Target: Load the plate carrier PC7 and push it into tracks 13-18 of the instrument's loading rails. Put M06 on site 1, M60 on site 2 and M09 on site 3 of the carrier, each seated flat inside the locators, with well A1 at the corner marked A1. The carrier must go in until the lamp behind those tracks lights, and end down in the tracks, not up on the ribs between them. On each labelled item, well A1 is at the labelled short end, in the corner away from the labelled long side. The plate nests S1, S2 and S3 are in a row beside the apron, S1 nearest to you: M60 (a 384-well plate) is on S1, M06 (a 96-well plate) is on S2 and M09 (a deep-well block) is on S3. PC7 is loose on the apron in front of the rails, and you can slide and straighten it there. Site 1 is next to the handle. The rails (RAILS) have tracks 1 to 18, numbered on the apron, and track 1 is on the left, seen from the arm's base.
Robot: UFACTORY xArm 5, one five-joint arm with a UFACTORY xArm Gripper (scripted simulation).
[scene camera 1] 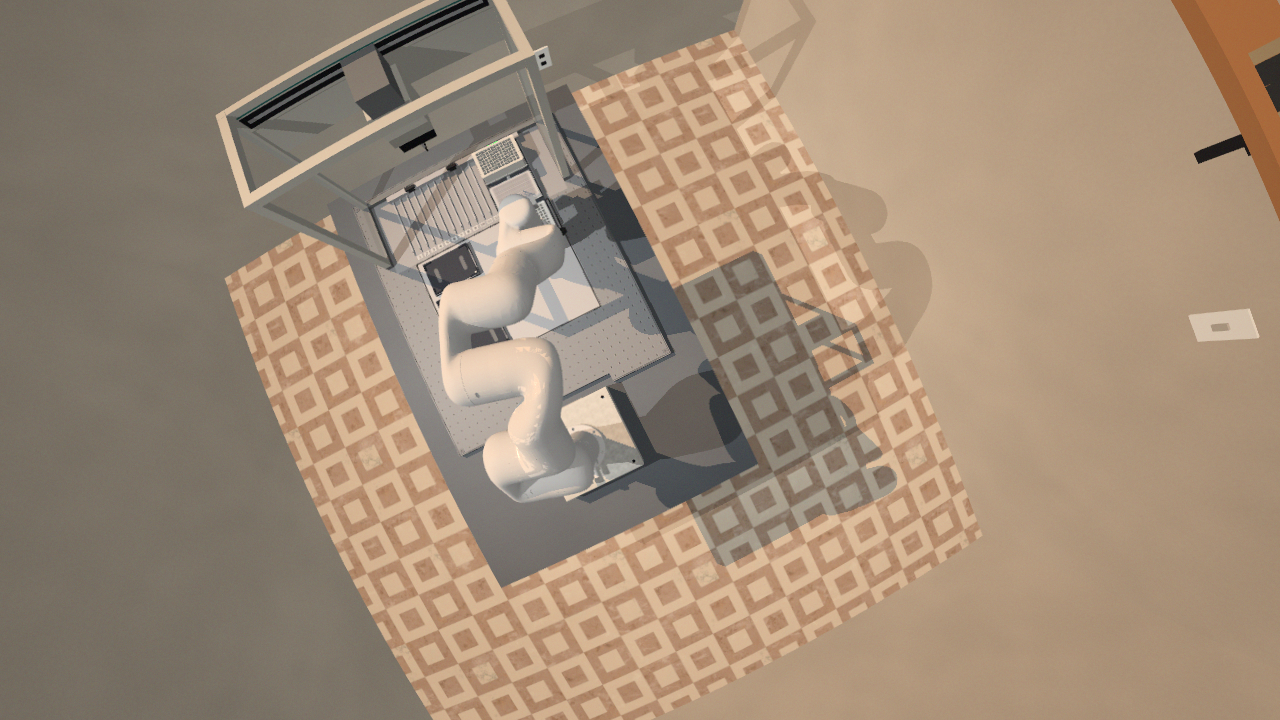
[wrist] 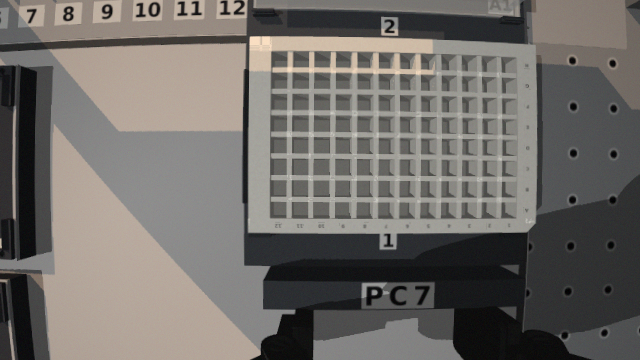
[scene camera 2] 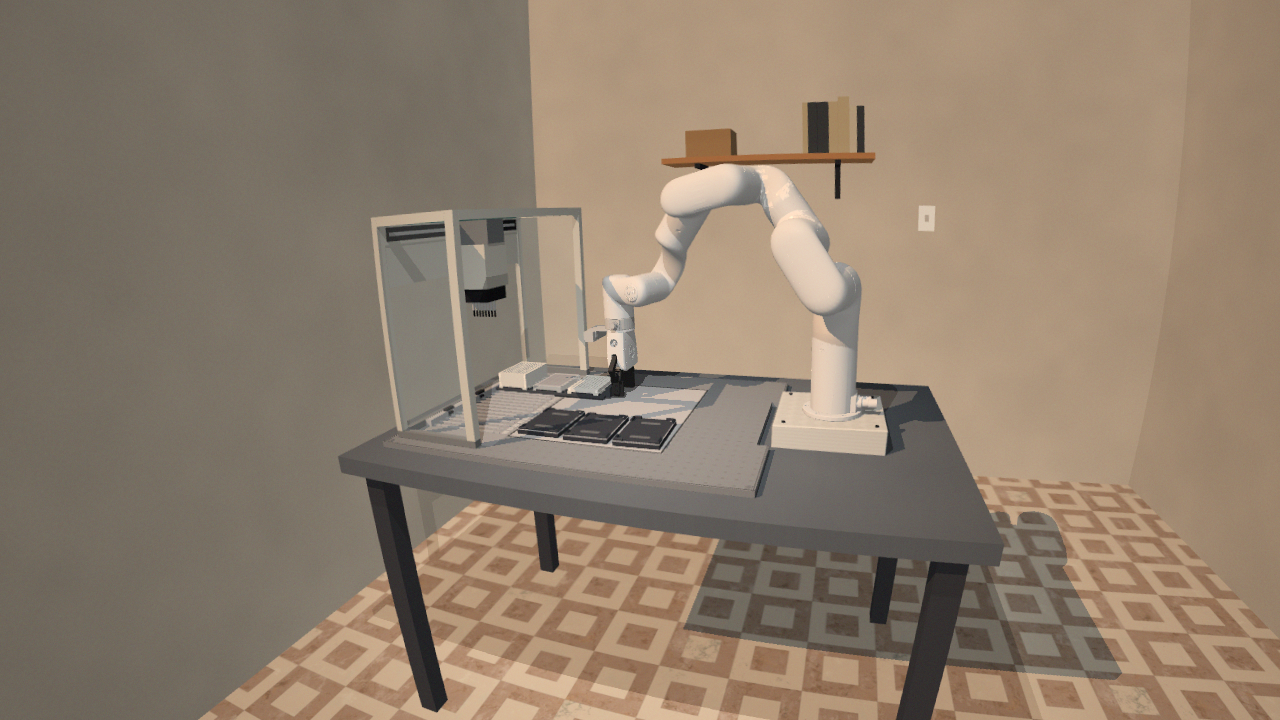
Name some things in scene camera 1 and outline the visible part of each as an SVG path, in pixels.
A deep-well block M09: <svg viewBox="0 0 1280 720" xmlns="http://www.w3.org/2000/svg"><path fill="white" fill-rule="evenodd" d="M513 135L472 153L486 185L527 166Z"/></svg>
